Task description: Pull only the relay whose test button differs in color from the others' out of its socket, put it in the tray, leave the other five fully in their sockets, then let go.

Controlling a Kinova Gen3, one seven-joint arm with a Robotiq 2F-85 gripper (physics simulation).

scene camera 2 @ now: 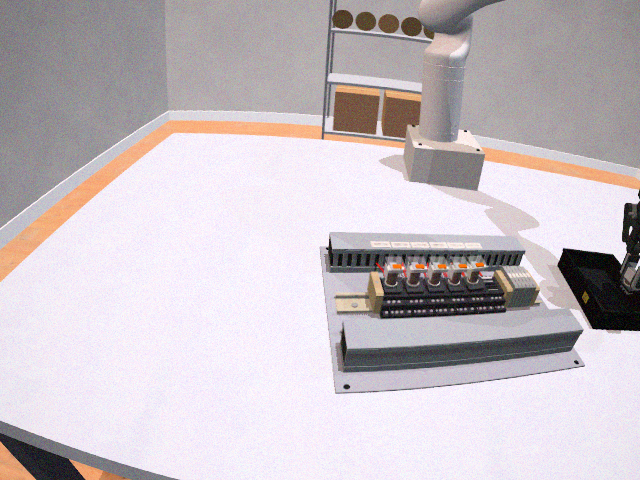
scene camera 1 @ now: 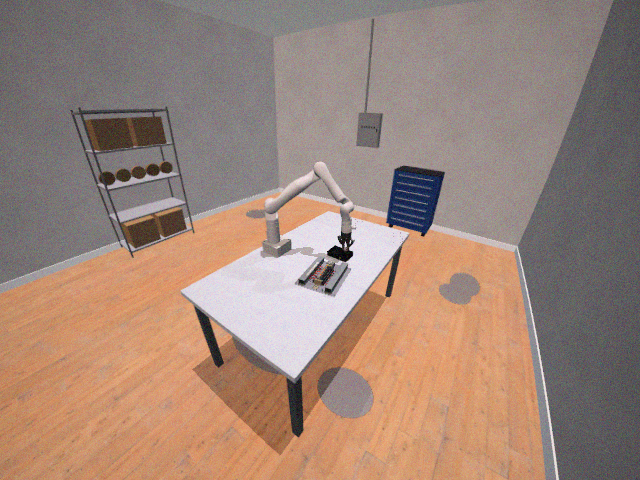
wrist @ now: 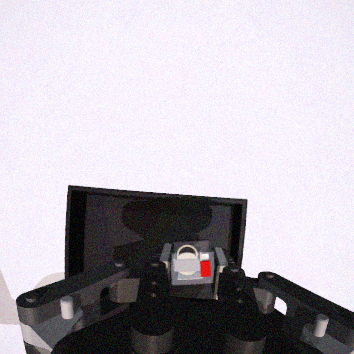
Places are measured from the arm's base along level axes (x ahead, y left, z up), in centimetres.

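Pixels of known places: gripper, fingertip midpoint: (scene camera 2: 630, 281) (scene camera 1: 345, 249) (wrist: 191, 257); arm's base, link origin: (scene camera 2: 438, 135) (scene camera 1: 274, 240).
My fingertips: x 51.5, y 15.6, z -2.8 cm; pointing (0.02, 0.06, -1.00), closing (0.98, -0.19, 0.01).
Note:
For each thing: its middle in the pictures, then the offset to it from my fingertips.
- black tray, body centre: (wrist: 151, 250) (scene camera 2: 604, 288) (scene camera 1: 340, 253) dx -3.8, dy -0.3, dz -4.0 cm
- clear-cased relay, body centre: (wrist: 191, 258) (scene camera 2: 632, 279) dx +0.0, dy +0.1, dz +0.5 cm
My gripper (scene camera 1: 345, 248) (wrist: 191, 257) points down over the black tray (scene camera 1: 334, 252) (scene camera 2: 594, 315) (wrist: 68, 230) and is shut on a clear-cased relay (scene camera 2: 630, 274) (wrist: 186, 270) with a red test button. The relay is upright, low over or inside the tray; whether its base touches the tray floor cannot be told. The other relays (scene camera 2: 435, 273), with orange test buttons, stand in a row in their black sockets (scene camera 2: 442, 304). The socket at the row's right end, beside the terminal blocks, holds no relay.
The sockets sit on a grey panel (scene camera 1: 305, 284) (scene camera 2: 341, 379) between two grey wire ducts (scene camera 2: 460, 335) (scene camera 2: 356, 240), left of the tray in scene camera 2. Pale terminal blocks (scene camera 2: 522, 284) stand at the row's right end. The arm's base (scene camera 1: 276, 248) (scene camera 2: 444, 165) stands behind the panel.

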